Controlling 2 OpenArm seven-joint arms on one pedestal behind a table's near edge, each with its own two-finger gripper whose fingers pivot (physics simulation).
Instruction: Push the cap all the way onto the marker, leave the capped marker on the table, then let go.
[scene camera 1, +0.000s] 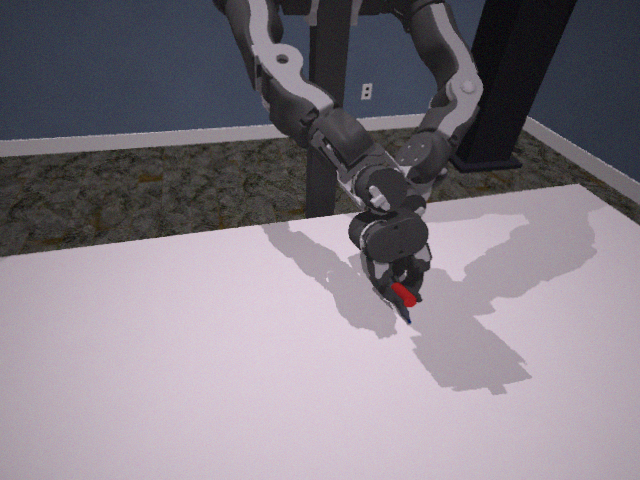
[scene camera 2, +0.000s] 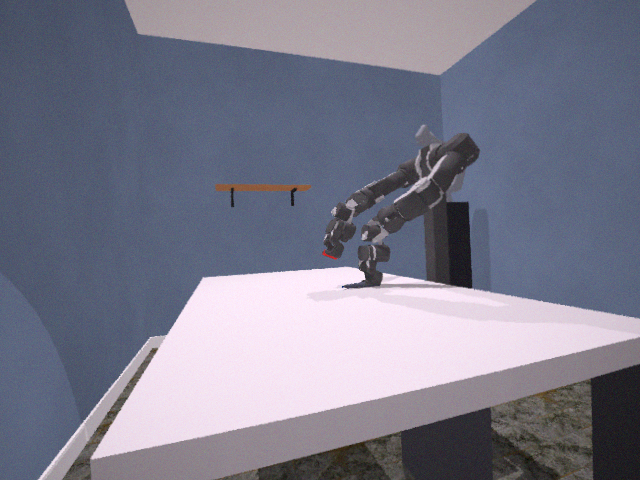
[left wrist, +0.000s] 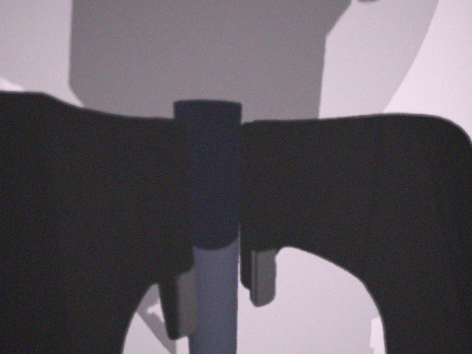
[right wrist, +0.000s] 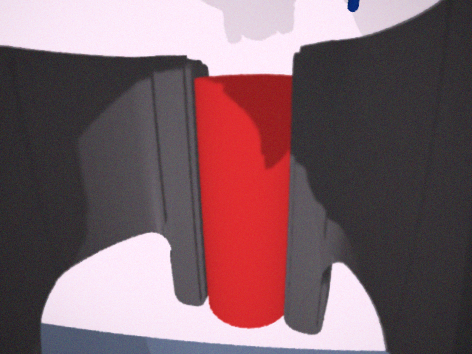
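Observation:
The dark blue-grey marker (scene camera 1: 403, 309) (scene camera 2: 353, 285) (left wrist: 214, 190) is low at the table surface; its small blue tip (scene camera 1: 409, 321) (right wrist: 353, 5) points away from the robot. My left gripper (scene camera 2: 368, 282) (left wrist: 220, 307) is shut on the marker and is mostly hidden behind the right arm in scene camera 1. The red cap (scene camera 1: 403, 294) (scene camera 2: 329, 254) (right wrist: 245, 200) is held tilted, clearly above the table and apart from the marker. My right gripper (scene camera 2: 333, 252) (right wrist: 246, 305) is shut on the cap. In scene camera 1 the cap overlaps the marker's outline.
The white table (scene camera 1: 180, 361) (scene camera 2: 310, 361) carries shadows of both arms. The right wrist crosses in front of the left one in scene camera 1. A dark post (scene camera 1: 511, 77) stands behind the table. An orange shelf (scene camera 2: 262, 187) hangs on the far wall.

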